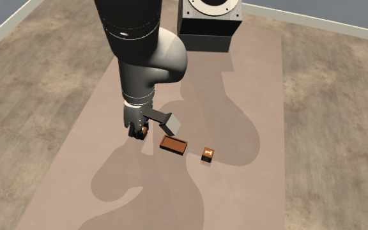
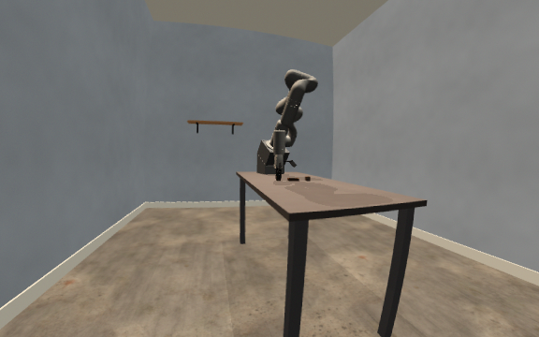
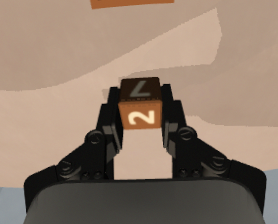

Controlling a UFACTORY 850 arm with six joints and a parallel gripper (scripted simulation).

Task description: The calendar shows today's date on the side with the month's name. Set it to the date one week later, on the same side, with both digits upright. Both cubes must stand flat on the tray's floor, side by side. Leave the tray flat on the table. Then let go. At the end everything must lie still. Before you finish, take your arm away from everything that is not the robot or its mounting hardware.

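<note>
Now: the wooden cube 2 cm below my hand. From my hand the other things lie so: wooden tray: 11 cm to the left, 2 cm below, 1 cm ahead.
</note>
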